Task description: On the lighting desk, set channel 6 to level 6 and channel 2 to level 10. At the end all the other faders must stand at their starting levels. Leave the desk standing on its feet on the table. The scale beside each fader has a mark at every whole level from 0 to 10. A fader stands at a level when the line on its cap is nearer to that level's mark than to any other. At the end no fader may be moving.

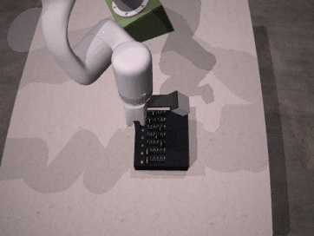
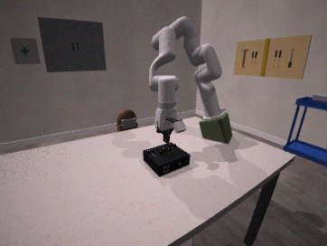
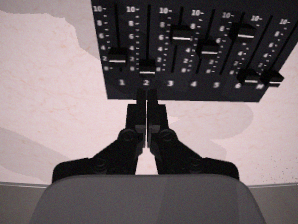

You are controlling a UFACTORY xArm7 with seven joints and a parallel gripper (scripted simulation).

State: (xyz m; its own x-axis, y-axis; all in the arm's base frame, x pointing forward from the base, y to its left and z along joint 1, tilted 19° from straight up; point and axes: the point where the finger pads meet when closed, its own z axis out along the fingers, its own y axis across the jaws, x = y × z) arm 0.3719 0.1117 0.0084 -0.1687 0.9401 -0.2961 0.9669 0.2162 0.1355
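Right now my hand is 3 cm to the right of the channel 2 fader cap and 3 cm above it. Round my hand: channel 1 fader cap 3 cm behind, 3 cm to the left, 3 cm below; then channel 3 fader cap 1 cm ahead, 6 cm to the left, 3 cm below; then channel 4 fader cap 4 cm ahead, 5 cm to the left, 3 cm below.
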